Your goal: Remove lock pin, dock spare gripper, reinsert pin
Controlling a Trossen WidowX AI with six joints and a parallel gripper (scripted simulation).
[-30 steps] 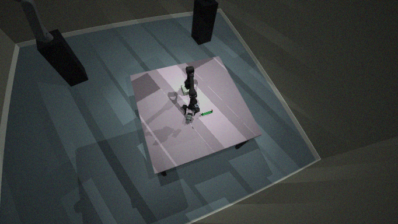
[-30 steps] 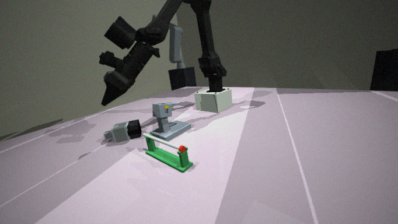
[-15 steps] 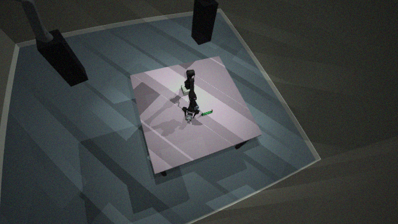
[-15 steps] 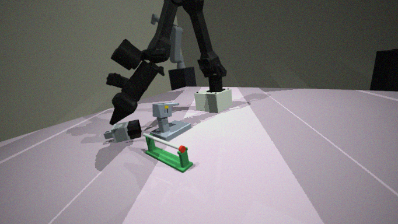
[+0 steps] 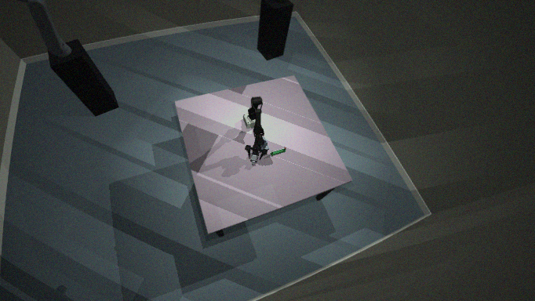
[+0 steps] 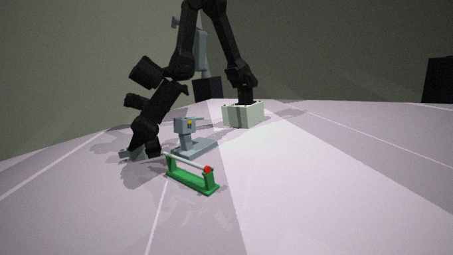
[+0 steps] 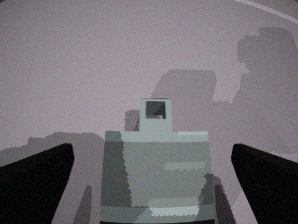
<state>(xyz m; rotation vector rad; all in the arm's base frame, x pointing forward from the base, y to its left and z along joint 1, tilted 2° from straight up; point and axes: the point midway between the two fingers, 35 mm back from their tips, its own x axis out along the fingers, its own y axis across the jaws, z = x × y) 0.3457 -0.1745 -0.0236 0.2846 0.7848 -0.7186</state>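
Now: the spare gripper 10 mm behind my gripper tip, 10 mm to the left of it and 20 mm below it. The rest, counted from my gripper tip: grey mount (90 mm behind, 150 mm to the left, 10 mm above); then green cradle (30 mm ahead, 230 mm to the left, 20 mm below).
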